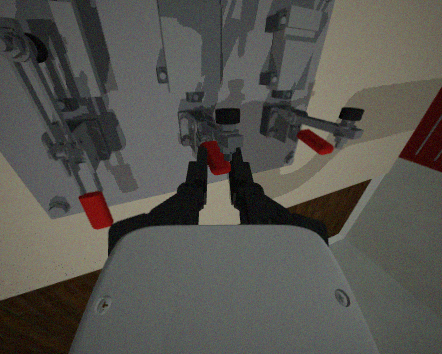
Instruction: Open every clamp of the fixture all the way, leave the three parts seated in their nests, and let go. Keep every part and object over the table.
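Note:
My gripper is shut on the red handle of the middle clamp, at the front of the grey fixture plate. The middle clamp's arm, with its black tip, stands raised beside its bracket, clear of the middle part. The right clamp's arm is swung outward past the plate's edge, away from the right part; its red handle is free. The left clamp's arm reaches forward over the plate, and its red handle points back toward me. The far ends of the parts are cut off.
The cream table top runs around the plate. A red panel with pale lines is at the right edge. A pale grey surface with a raised white edge is at the lower right. Brown wood shows beyond the table edge.

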